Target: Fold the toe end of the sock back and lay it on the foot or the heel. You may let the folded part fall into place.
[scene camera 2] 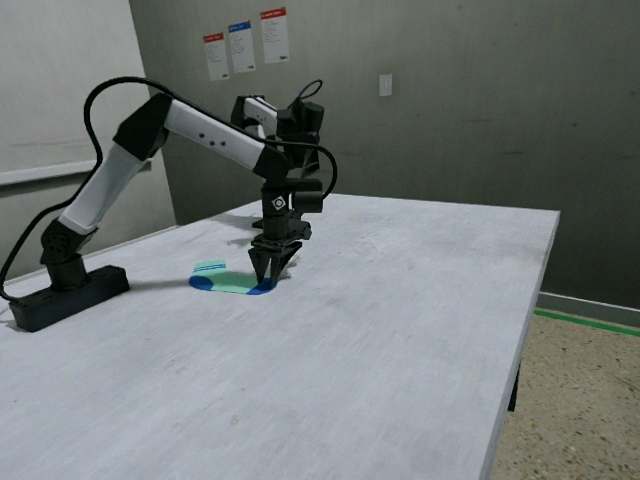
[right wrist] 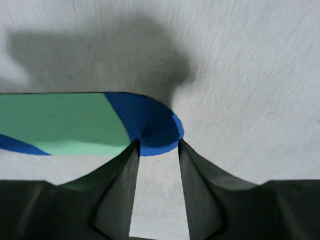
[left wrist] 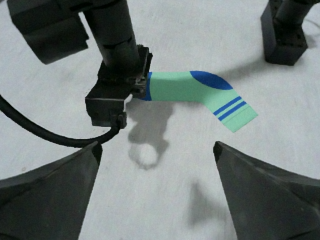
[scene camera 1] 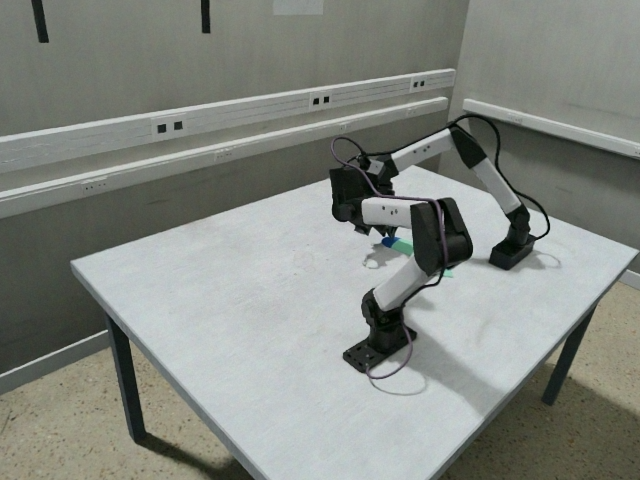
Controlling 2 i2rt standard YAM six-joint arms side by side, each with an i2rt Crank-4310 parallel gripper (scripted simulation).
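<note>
The right wrist view includes the right gripper, and the left wrist view shows that gripper too. The left gripper is visible in the scene as well, along with a sock and an arm base.
</note>
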